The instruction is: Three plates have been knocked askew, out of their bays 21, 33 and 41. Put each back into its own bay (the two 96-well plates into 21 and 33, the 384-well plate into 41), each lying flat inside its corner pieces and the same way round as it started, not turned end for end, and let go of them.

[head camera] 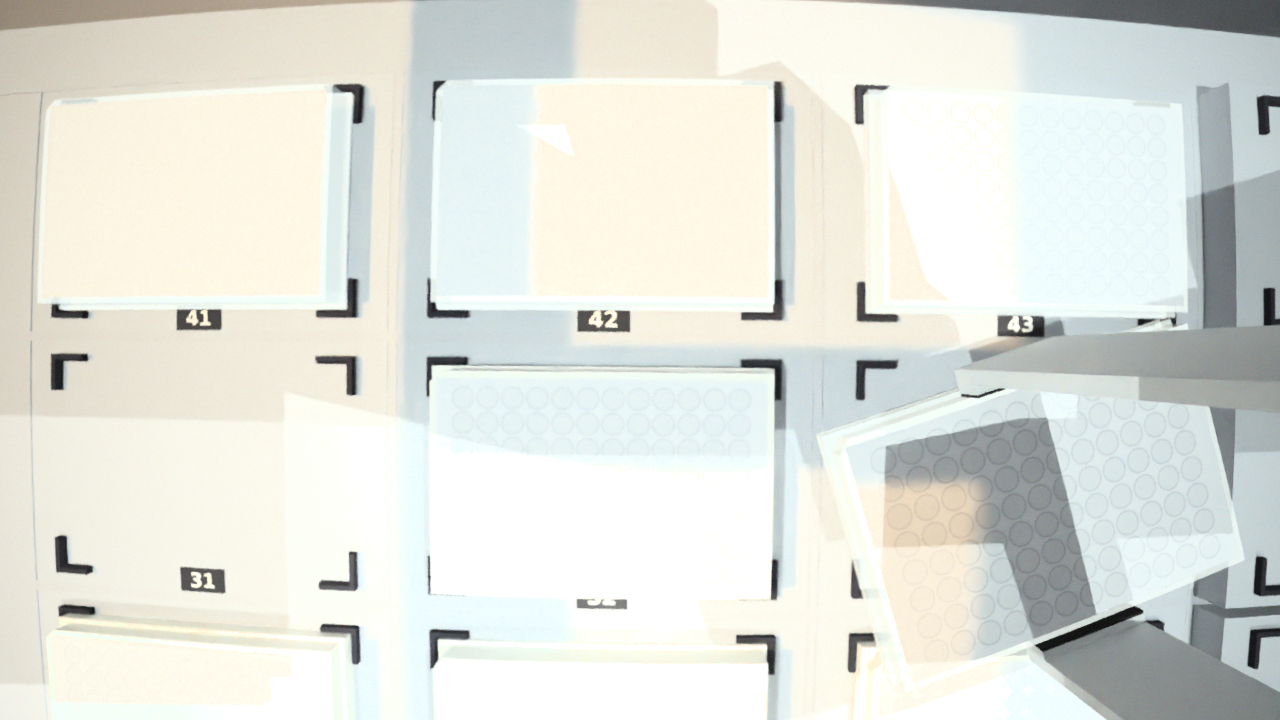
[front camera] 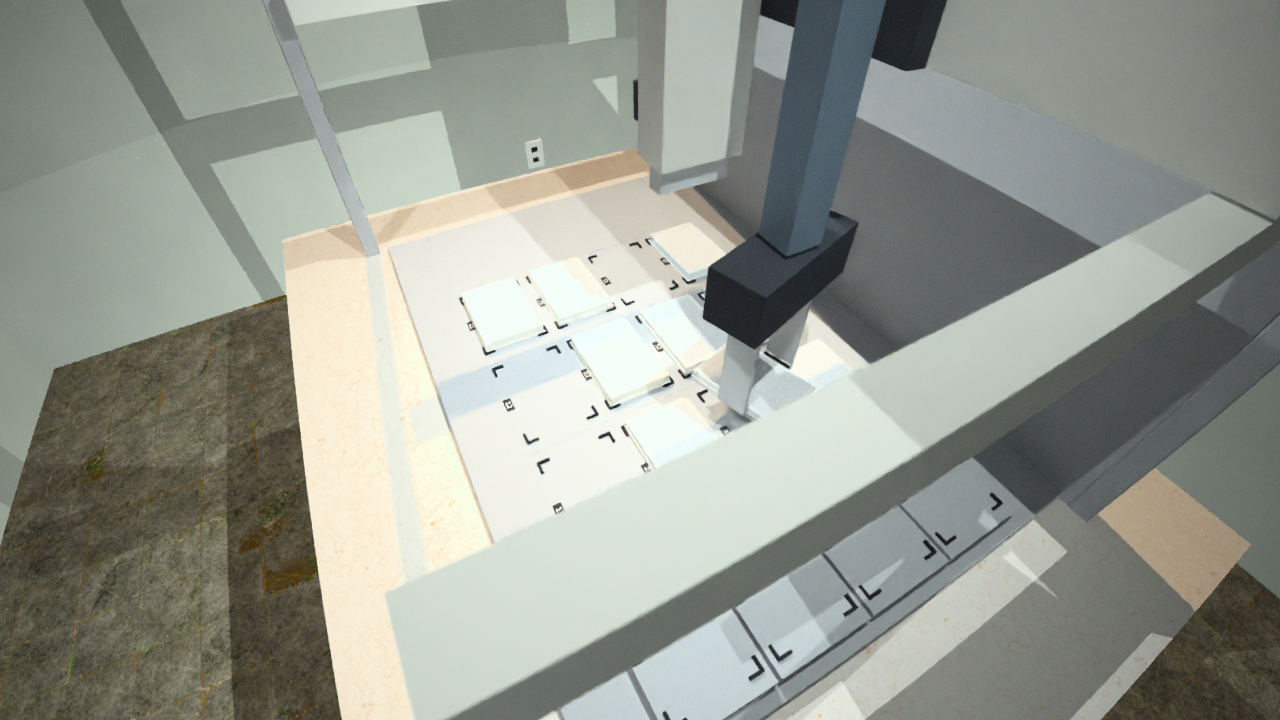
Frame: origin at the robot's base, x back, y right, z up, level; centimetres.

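Seen in the pictures: gripper, fingertip midpoint: (head camera: 1044,500) (front camera: 755,382); robot's base at its link origin: (front camera: 461,300).
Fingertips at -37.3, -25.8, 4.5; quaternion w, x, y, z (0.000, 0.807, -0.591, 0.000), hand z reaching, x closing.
Pixels of each thing's top centre, then the offset from my fingertips to it, as dx, dy, dz. "spot": a spot on its surface instead.
- bay 33 at a spot on its surface: (head camera: 930,573) spot: +4.1, +2.0, +0.7
- 384-well plate at its top centre: (head camera: 176,195) (front camera: 689,246) +30.9, -10.6, -3.1
- bay 21 at a spot on its surface: (head camera: 170,676) spot: +31.4, +8.2, -3.0
- bay 43 at a spot on its surface: (head camera: 1029,205) spot: -1.4, -10.3, -3.1
- bay 42 at a spot on its surface: (head camera: 644,197) spot: +13.0, -10.3, -3.1
- bay 32 at a spot on its surface: (head camera: 599,528) (front camera: 678,331) spot: +14.5, +1.6, -3.1
- bay 23 at a spot on its surface: (front camera: 669,434) spot: +0.3, +11.4, -3.1
The 96-well plate of bay 33 (front camera: 785,386) (head camera: 930,573) is turned askew to the bay's corner pieces and looks slightly raised above the deck. My gripper (front camera: 757,385) (head camera: 1036,508) is turned with it and is shut on its two long sides. The 384-well plate (front camera: 689,246) (head camera: 187,197) lies in bay 41, square to the corner pieces that show. The 96-well plate of bay 21 (front camera: 570,288) (head camera: 170,676) lies in line with its bay; its lower part is cut off in the head view. Label 33 is hidden.
Neighbouring plates stand in bay 43 (head camera: 1029,205), bay 42 (head camera: 644,197), bay 32 (front camera: 680,333) (head camera: 599,528) and bay 23 (front camera: 669,434). Bay 31 shows its corner pieces. A gantry beam (front camera: 805,465) hides part of the deck, and the parked pipetting stage (front camera: 693,89) hangs behind.
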